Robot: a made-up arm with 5 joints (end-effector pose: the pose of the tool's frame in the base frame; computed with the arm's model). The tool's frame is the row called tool. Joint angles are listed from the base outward.
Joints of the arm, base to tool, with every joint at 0 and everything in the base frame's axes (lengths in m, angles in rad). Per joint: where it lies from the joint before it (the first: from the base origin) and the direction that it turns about. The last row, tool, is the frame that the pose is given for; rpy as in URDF.
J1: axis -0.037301 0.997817 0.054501 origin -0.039 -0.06 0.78
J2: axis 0 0 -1 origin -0.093 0.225 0.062
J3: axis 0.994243 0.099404 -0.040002 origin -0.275 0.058 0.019
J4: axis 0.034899 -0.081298 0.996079 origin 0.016 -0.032 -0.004
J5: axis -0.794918 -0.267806 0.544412 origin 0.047 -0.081 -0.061
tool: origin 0.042 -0.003 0.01 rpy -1.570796 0 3.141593
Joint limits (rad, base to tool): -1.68..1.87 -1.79..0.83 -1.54..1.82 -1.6..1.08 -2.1..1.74
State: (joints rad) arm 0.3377 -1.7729 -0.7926 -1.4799 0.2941
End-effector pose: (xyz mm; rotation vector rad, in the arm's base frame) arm 42.4 -138.4 893.1 0.1282 1.5674 -1.9343
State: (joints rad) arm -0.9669 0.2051 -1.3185 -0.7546 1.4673
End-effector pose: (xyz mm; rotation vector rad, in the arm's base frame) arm -364.7 203.5 620.3 -0.8567 0.8705 2.1792
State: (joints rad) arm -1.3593 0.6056 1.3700 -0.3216 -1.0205
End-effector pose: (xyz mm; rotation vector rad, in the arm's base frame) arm 15.7 406.1 568.6 -0.2276 2.2865 1.3798
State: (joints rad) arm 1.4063 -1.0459 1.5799 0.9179 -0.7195
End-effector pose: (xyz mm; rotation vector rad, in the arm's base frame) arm -62.1 111.8 1055.6 0.7528 -1.3516 -1.5346
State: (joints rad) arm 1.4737 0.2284 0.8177 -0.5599 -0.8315
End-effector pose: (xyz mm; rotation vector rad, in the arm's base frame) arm -187.4 206.4 1120.2 -0.3913 -0.6300 0.3363
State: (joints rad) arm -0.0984 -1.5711 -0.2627 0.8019 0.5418
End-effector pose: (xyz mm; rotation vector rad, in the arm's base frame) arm -168.8 17.4 811.7 -0.9412 0.0508 -0.4933
